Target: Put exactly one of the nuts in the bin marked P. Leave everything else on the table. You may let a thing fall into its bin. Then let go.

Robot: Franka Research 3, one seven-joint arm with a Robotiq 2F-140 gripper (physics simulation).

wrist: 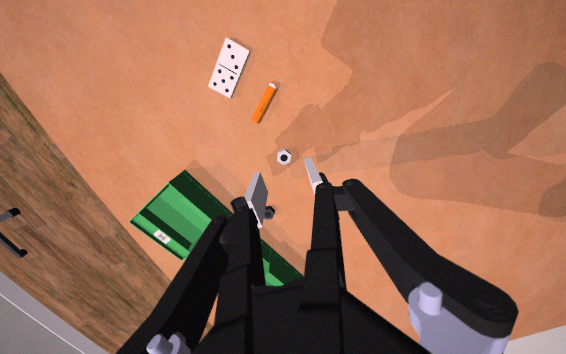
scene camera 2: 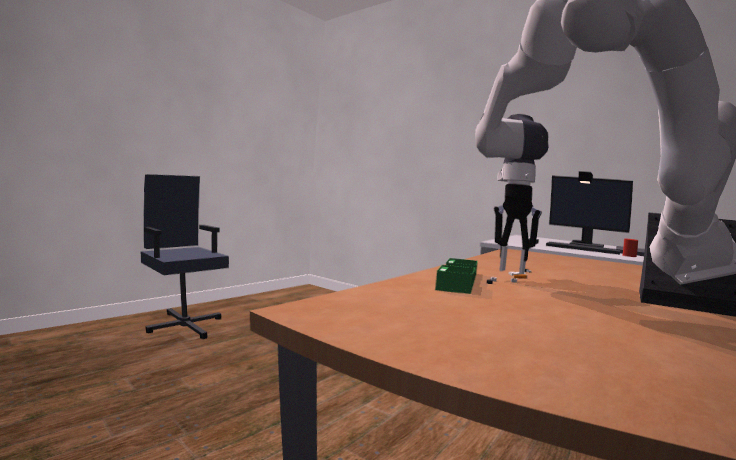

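A silver hex nut [wrist: 284, 157] [scene camera 2: 514, 280] lies flat on the table, just beyond the fingertips in the wrist view. A dark nut [wrist: 269, 212] [scene camera 2: 490, 281] lies beside the left finger in the wrist view, near the bins. Another small silver nut [scene camera 2: 493, 278] shows beside the dark one in the scene view; the left finger seems to hide it in the wrist view. My gripper [wrist: 285, 176] [scene camera 2: 512, 270] is partly open and empty, low over the table. The green bins [wrist: 202, 192] [scene camera 2: 454, 279] stand joined, partly hidden by the gripper; no P label is readable.
An orange stick [wrist: 264, 103] [scene camera 2: 520, 276] and a white domino [wrist: 228, 67] lie beyond the silver nut in the wrist view. The table's edge [wrist: 75, 152] runs past the bins. A monitor [scene camera 2: 590, 203] and a red cup [scene camera 2: 630, 247] stand on a desk behind.
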